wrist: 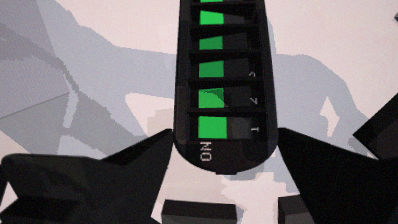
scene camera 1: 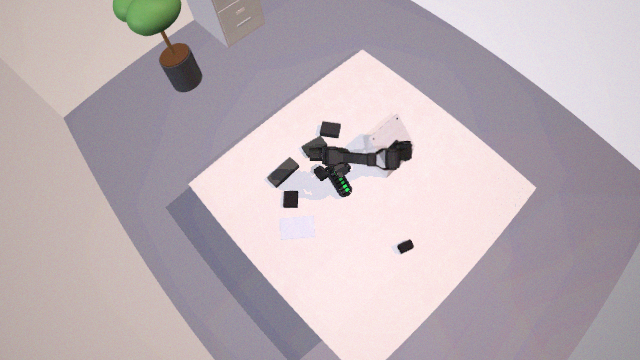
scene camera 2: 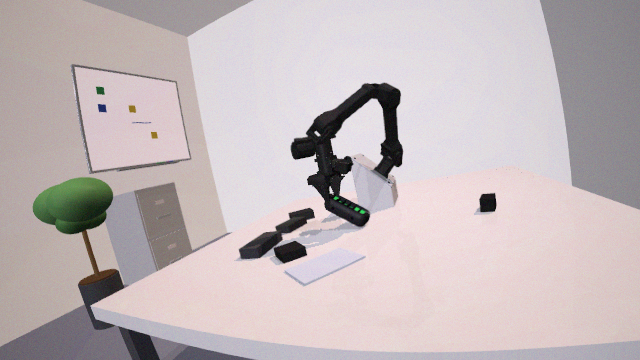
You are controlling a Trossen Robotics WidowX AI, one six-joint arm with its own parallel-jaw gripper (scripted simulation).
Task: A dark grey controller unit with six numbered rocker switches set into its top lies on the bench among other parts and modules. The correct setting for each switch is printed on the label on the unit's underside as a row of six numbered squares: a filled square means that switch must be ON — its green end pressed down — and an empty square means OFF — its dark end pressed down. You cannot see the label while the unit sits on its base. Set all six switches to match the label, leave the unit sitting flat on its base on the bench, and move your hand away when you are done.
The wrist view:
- gripper: 224,134
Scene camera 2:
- gripper: 333,200
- pale flat sheet: 317,268
